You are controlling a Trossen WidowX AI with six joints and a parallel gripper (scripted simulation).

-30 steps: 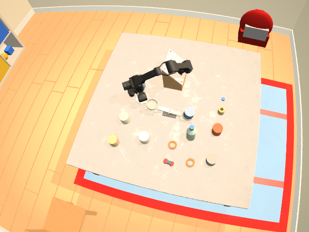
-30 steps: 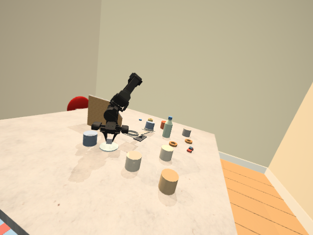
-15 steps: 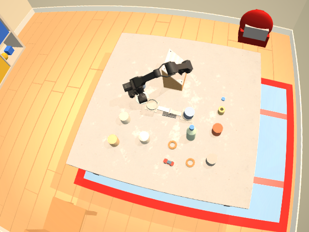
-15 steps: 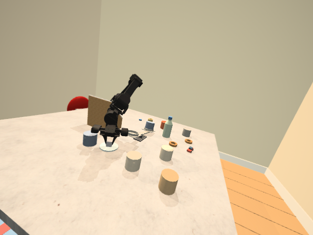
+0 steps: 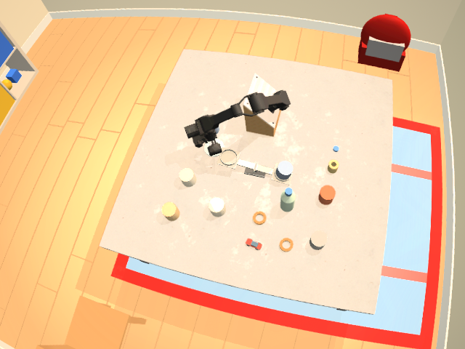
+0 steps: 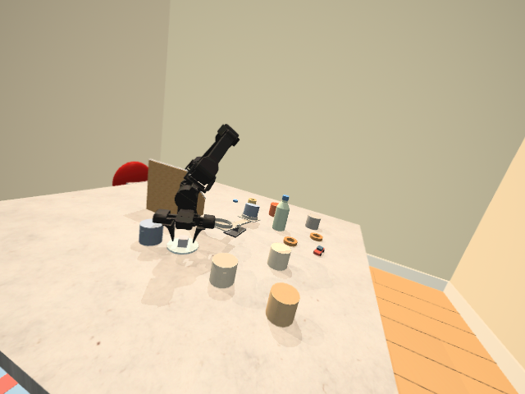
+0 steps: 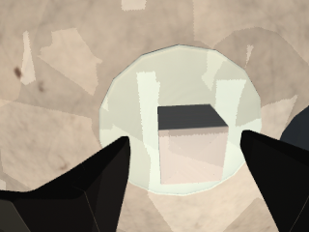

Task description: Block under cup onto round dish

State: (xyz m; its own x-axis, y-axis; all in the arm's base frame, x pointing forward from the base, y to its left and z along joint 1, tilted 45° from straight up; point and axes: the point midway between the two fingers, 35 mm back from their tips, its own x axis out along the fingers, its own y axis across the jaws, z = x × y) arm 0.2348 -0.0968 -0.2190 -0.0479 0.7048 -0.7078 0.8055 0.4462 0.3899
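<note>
Now: gripper tip 1 cm above the round dish. Round my gripper tip: green bottle: 19 cm ahead, 43 cm to the left, 9 cm above; balance beam: 6 cm ahead, 24 cm to the left, 2 cm above; balance: 6 cm ahead, 24 cm to the left, 1 cm above.
</note>
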